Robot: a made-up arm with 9 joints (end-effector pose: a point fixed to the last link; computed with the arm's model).
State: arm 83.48 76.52 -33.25 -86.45 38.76 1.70 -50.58 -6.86 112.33
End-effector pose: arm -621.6 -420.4 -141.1 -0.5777 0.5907 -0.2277 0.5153
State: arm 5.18 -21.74 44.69 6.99 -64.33 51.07 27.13 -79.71 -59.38
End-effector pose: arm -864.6 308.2 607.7 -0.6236 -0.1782 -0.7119 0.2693
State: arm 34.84 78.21 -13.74 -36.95 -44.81 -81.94 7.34 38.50 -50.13
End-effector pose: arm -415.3 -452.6 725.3 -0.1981 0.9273 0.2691 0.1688
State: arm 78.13 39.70 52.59 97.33 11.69 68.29 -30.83 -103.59 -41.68
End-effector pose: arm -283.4 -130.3 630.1 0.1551 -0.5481 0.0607 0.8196
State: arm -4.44 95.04 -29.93 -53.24 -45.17 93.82 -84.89 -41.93 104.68
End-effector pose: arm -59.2 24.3 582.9 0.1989 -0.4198 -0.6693 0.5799
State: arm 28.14 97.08 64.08 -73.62 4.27 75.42 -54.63 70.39 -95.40
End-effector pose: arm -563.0 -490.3 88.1 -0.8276 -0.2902 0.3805 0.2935
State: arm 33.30 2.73 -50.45 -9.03 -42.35 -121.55 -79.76 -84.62 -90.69
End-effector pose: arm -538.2 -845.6 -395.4 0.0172 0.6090 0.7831 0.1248
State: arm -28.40 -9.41 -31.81 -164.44 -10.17 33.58 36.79 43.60 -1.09
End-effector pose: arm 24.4 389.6 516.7 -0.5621 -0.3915 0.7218 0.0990
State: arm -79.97 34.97 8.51 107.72 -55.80 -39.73 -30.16 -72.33 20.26
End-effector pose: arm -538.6 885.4 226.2 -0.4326 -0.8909 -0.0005 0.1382
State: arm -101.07 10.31 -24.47 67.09 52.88 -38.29 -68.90 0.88 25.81
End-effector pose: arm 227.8 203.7 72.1 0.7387 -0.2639 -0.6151 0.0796
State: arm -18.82 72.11 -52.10 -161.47 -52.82 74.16 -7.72 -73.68 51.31
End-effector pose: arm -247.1 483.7 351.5 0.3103 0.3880 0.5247 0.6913
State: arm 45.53 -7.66 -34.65 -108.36 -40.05 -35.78 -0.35 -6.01 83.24
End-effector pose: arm -172.0 -618.7 113.0 0.5091 -0.3145 -0.6662 0.4450
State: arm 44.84 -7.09 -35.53 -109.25 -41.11 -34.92 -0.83 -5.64 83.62
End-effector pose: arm -163.2 -615.3 111.0 0.5141 -0.3081 -0.6636 0.4477
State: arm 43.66 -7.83 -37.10 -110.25 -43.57 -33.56 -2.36 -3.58 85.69
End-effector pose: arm -158.1 -616.5 101.0 0.5205 -0.2971 -0.6699 0.4382
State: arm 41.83 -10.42 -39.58 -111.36 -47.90 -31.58 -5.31 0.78 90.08
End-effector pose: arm -161.3 -625.2 79.6 0.5289 -0.2812 -0.6889 0.4081
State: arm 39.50 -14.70 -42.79 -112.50 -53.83 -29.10 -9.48 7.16 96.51
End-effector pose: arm -177.7 -642.1 48.5 0.5396 -0.2641 -0.7177 0.3523
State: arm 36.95 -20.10 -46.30 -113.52 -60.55 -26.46 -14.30 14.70 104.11
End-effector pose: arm -210.6 -666.0 14.1 0.5499 -0.2523 -0.7483 0.2721
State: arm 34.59 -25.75 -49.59 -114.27 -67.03 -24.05 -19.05 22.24 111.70
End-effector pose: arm -257.0 -692.2 -17.3 0.5572 -0.2498 -0.7714 0.1790
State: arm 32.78 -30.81 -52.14 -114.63 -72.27 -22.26 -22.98 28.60 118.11
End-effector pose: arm -307.6 -714.7 -40.8 0.5594 -0.2555 -0.7831 0.0927
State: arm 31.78 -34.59 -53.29 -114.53 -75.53 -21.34 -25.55 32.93 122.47
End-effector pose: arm -348.0 -729.5 -50.2 0.5571 -0.2664 -0.7858 0.0338
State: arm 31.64 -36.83 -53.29 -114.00 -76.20 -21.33 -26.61 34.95 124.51
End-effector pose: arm -373.0 -738.1 -48.2 0.5511 -0.2800 -0.7860 0.0088
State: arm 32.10 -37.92 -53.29 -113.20 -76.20 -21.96 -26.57 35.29 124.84
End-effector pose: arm -385.7 -738.9 -55.1 0.5462 -0.2814 -0.7890 0.0008
